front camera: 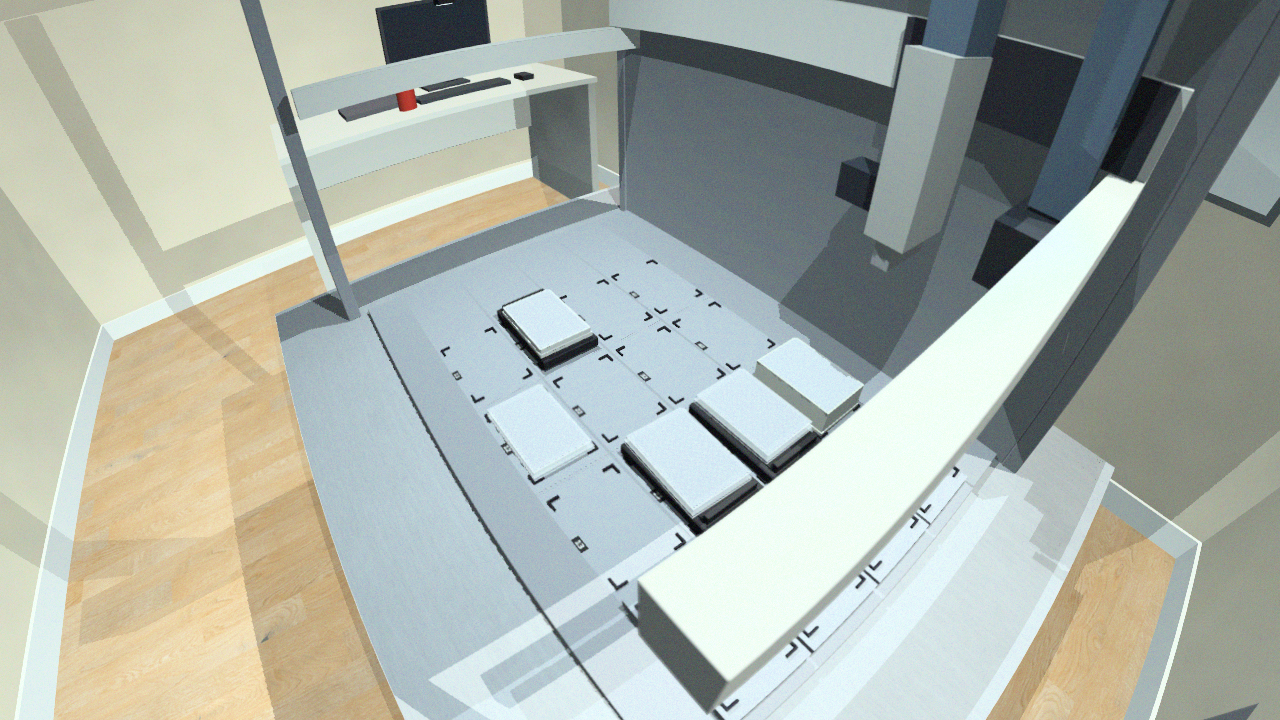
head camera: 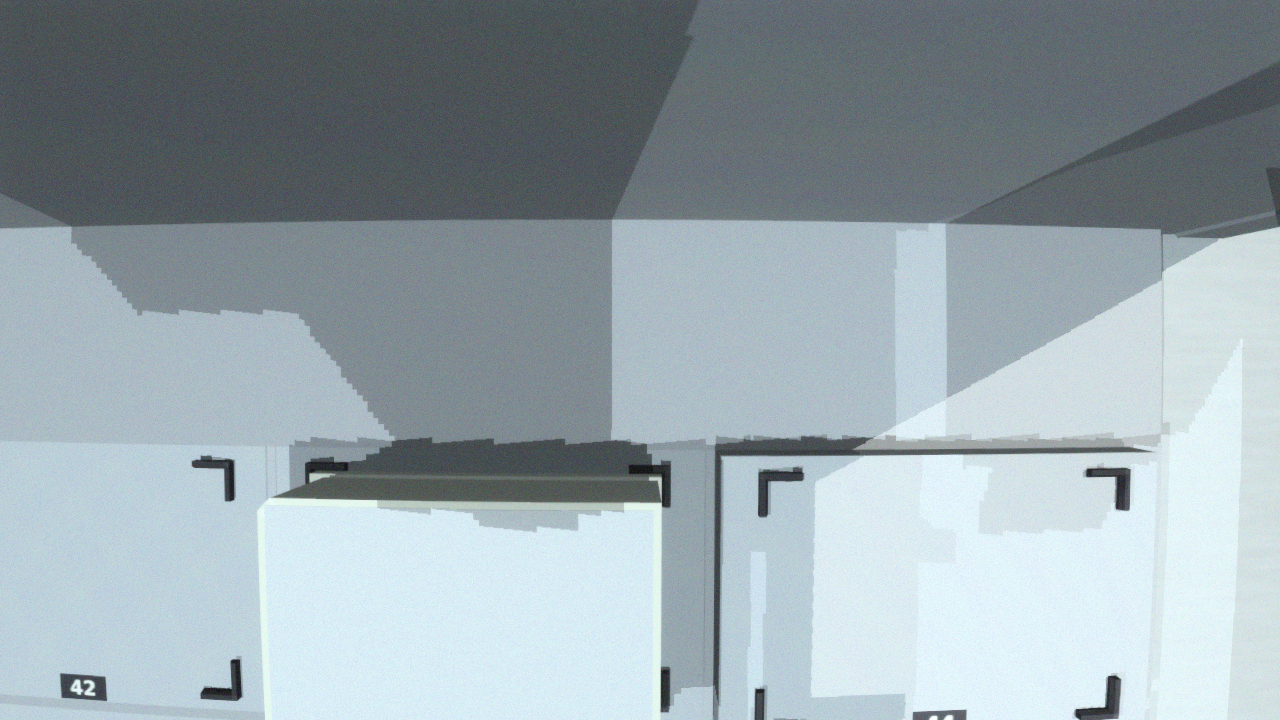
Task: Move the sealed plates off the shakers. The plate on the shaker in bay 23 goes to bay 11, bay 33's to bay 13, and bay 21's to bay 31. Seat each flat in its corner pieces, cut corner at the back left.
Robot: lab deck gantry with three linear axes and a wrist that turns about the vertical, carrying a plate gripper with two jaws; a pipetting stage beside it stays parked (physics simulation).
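Frame: origin at the robot's base, x ahead, y left, z up, level; centimetres.
Where they show: robot's base at its link origin: [front camera: 443, 351].
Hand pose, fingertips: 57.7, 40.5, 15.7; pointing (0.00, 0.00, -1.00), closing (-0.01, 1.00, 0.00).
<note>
Each offset is from my fingertips to the top centre of the thing, as dx, dy, dz. "*": to the spot under its first point.
A pale sealed plate @(-50.8, -25.6, -12.1) [front camera: 547, 319] sits on the black shaker @(* -43.9, -25.7, -14.0) [front camera: 569, 351] in bay 21, in the front view. Another plate @(-19.0, -25.6, -12.1) [front camera: 687, 461] is on the shaker @(* -18.0, -29.9, -13.2) [front camera: 660, 486] in bay 23. A third plate @(-19.2, -14.5, -12.1) [front camera: 753, 413] is on the shaker [front camera: 792, 454] in bay 33, behind it. Bay 11 @(* -50.6, -36.2, -15.7) [front camera: 486, 365], bay 13 @(* -19.6, -37.7, -15.7) [front camera: 597, 523] and bay 31 @(* -50.4, -13.7, -15.7) [front camera: 612, 308] show bare deck and corner pieces, with no plate. The cut corners are too small to tell. The gripper's jaws do not show in either view; part of the deck is hidden behind the front beam.
A pale plate @(-34.9, -36.2, -14.3) [front camera: 540, 429] lies in bay 12. A tall pale block @(-18.5, -4.1, -11.5) [front camera: 808, 383] [head camera: 460, 608] stands in bay 43, between bay 42 @(* -33.2, -4.0, -15.7) [head camera: 116, 573] and bay 44 @(* +1.1, -4.5, -14.3) [head camera: 1029, 608]. A white beam [front camera: 877, 447] crosses the front view. A white stage body [front camera: 921, 152] hangs high near the back wall.
</note>
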